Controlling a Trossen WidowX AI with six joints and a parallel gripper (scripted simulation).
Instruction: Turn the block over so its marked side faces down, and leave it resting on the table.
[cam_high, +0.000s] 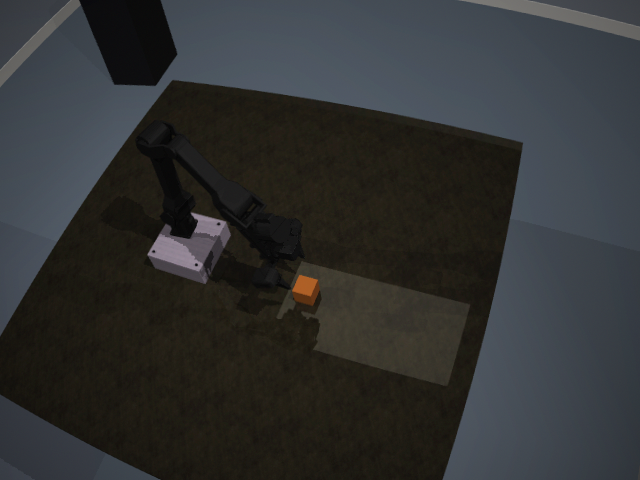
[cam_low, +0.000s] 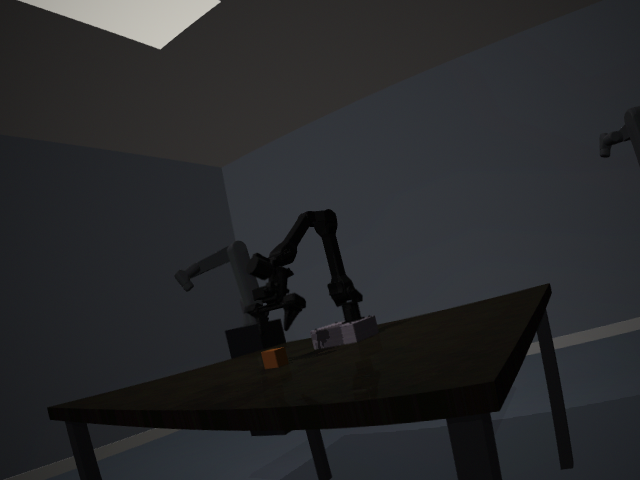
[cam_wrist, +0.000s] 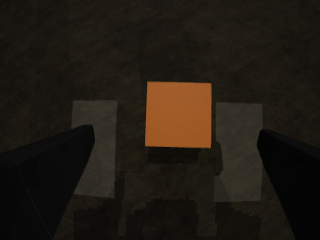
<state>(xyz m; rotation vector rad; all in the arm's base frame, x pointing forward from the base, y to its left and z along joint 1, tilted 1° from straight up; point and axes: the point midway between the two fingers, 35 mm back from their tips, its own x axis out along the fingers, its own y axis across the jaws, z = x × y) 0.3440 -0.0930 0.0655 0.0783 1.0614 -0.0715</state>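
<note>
Now: the orange block 70 mm below my gripper tip.
</note>
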